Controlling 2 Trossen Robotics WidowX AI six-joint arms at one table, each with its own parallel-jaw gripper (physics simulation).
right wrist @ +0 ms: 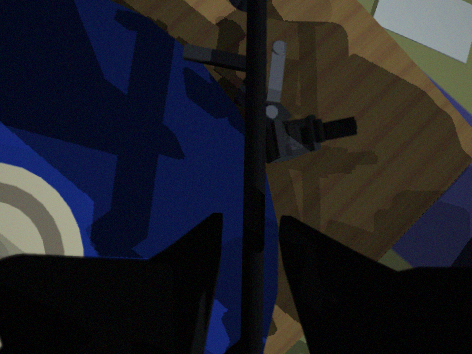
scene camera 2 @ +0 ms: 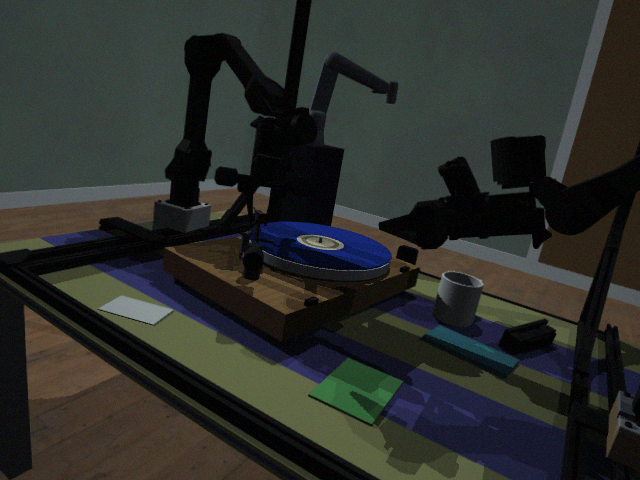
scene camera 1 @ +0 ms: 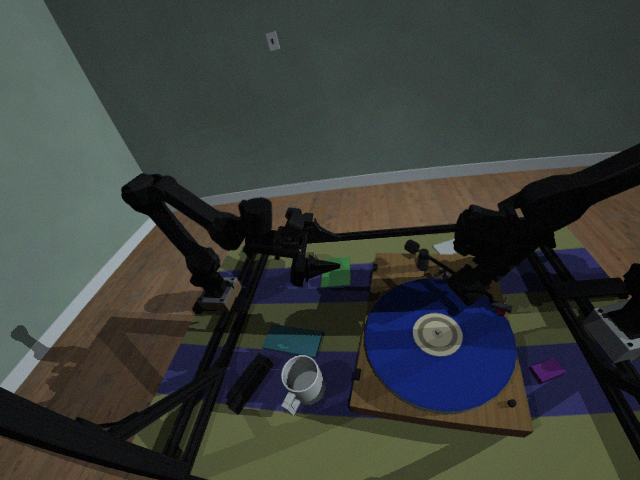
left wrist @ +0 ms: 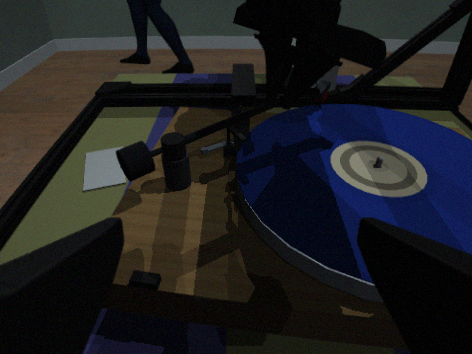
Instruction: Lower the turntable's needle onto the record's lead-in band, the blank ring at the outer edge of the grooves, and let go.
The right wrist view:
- right gripper
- blue record
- black tonearm
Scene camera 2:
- left gripper
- right gripper
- blue record
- black block: on the table
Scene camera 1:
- left gripper
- right gripper
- blue record
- black block
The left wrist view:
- left gripper
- right gripper
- blue record
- black tonearm
